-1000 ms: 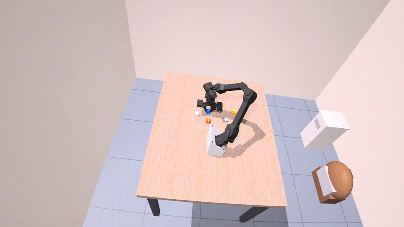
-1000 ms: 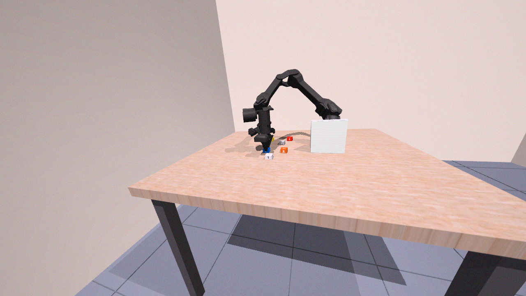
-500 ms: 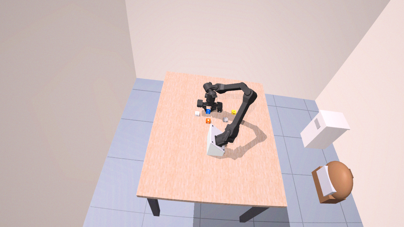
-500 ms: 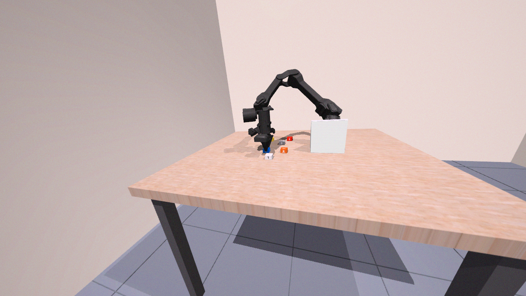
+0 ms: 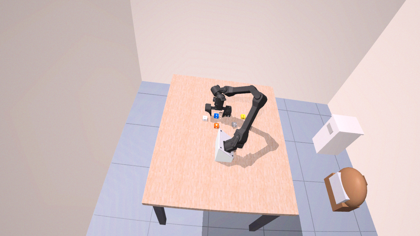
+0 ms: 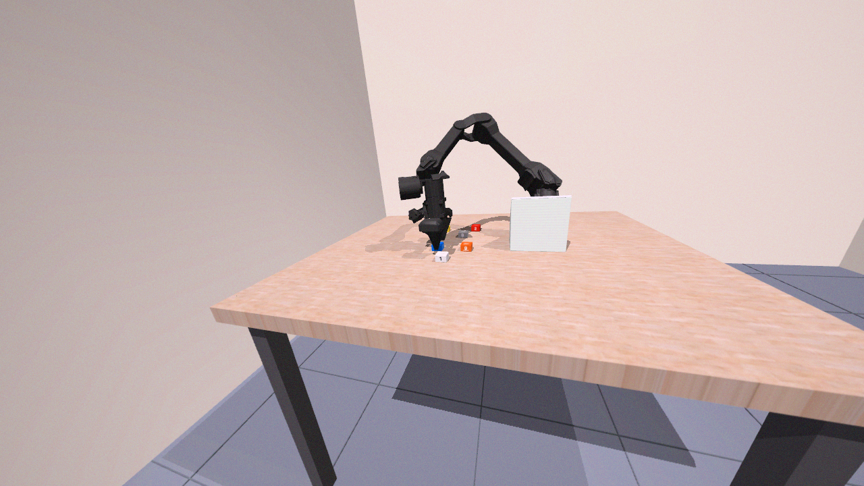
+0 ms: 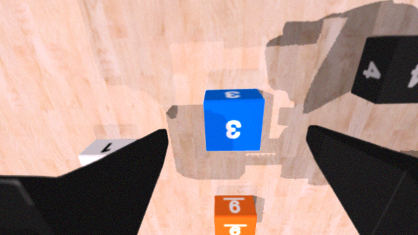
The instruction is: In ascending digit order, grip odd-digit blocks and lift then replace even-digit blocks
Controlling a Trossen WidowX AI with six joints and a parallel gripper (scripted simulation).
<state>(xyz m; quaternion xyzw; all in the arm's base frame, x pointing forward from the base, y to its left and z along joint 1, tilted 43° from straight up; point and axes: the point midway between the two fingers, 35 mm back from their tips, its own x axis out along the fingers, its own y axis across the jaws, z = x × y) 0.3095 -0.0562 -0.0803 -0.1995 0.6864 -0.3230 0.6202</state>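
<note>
My gripper tip is 1 cm short of the blue block 3. Round my gripper tip: black block 4: 2 cm ahead, 9 cm to the right; orange block: 8 cm behind, 1 cm to the left; white block 1: 2 cm behind, 9 cm to the left.
</note>
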